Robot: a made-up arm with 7 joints. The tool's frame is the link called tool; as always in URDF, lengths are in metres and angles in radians. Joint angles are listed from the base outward.
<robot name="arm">
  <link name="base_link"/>
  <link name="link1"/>
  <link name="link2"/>
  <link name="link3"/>
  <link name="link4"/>
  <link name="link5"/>
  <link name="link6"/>
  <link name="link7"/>
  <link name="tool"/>
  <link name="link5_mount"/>
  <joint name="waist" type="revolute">
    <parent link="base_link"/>
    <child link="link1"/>
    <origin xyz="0 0 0.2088" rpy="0 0 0"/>
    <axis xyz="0 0 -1"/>
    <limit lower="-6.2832" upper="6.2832"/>
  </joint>
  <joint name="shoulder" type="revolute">
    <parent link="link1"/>
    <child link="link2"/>
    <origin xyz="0 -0.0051 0.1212" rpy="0 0 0"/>
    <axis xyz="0 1 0"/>
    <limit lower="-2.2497" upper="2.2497"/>
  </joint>
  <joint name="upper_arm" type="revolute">
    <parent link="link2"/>
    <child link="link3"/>
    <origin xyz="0 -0.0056 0.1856" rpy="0 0 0"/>
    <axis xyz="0 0 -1"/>
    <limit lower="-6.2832" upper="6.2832"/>
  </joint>
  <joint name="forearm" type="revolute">
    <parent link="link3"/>
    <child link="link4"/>
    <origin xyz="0 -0.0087 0.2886" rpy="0 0 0"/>
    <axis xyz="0 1 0"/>
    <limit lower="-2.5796" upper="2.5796"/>
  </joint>
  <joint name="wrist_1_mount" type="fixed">
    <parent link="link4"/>
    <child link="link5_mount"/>
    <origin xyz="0 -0.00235 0.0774" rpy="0 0 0"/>
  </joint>
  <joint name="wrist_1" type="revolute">
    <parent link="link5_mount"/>
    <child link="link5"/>
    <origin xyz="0 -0.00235 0.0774" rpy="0 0 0"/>
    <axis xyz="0 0 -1"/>
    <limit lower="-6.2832" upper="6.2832"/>
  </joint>
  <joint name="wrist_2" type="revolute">
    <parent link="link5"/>
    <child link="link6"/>
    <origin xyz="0 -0.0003 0.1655" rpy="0 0 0"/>
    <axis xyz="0 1 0"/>
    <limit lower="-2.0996" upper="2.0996"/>
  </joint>
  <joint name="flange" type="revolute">
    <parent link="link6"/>
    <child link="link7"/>
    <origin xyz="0 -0.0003 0.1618" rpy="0 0 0"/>
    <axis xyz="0 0 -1"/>
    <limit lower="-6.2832" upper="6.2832"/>
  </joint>
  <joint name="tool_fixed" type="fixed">
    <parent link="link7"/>
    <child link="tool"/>
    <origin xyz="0 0 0" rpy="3.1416 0 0"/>
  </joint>
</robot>
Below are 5 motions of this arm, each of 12 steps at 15 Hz.
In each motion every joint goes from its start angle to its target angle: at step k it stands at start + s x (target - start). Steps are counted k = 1, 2, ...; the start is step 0. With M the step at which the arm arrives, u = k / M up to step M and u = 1 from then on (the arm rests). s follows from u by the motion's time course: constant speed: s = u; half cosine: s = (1 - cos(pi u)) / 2; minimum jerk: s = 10 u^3 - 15 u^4 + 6 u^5.
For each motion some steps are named. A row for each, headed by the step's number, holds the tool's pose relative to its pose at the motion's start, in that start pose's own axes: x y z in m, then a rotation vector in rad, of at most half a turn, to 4 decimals.
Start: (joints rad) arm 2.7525 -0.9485 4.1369 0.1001 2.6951 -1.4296 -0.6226
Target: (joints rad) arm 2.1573 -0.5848 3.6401 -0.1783 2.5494 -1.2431 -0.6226
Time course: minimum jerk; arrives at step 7
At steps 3, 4, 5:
3: -0.0395 0.1217 0.2123 0.5234 -0.0473 0.0912
4: -0.0757 0.1512 0.3838 0.9058 -0.0566 0.1406
5: -0.1043 0.1341 0.5279 1.2316 -0.0459 0.1687

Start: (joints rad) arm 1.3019 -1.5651 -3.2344 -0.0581 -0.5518 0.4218 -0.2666
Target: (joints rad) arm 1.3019 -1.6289 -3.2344 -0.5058 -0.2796 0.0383 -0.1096
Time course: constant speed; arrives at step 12
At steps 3, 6, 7, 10, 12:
3: -0.0410 -0.0270 0.0128 -0.0617 0.1702 0.1196
6: -0.0790 -0.0557 0.0336 -0.1198 0.3452 0.2351
7: -0.0908 -0.0654 0.0423 -0.1382 0.4047 0.2727
10: -0.1229 -0.0949 0.0735 -0.1908 0.5861 0.3823
12: -0.1412 -0.1142 0.0982 -0.2233 0.7097 0.4526

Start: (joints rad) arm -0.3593 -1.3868 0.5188 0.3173 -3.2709 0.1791 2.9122
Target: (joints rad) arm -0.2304 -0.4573 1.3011 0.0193 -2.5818 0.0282 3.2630
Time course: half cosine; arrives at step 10
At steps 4, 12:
4: 0.2431 -0.0821 0.0285 -0.1996 -0.2192 0.6618
12: 0.6749 -0.2055 0.2956 -0.9557 -0.2666 1.8160

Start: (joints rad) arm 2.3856 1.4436 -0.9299 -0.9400 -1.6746 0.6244 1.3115
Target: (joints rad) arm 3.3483 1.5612 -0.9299 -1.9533 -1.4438 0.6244 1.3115
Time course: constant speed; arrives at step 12
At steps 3, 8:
3: -0.2485 -0.0007 0.0185 -0.0329 0.2215 0.4274
8: -0.5544 -0.1668 0.1306 -0.1019 0.5688 1.1519

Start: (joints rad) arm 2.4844 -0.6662 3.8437 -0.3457 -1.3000 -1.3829 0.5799
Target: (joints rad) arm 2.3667 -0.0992 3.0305 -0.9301 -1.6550 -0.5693 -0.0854
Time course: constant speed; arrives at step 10
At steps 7, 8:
7: -0.2335 -0.0711 -0.3260 0.3195 -0.0643 -1.4082
8: -0.2825 -0.0612 -0.3661 0.3133 -0.0304 -1.6259

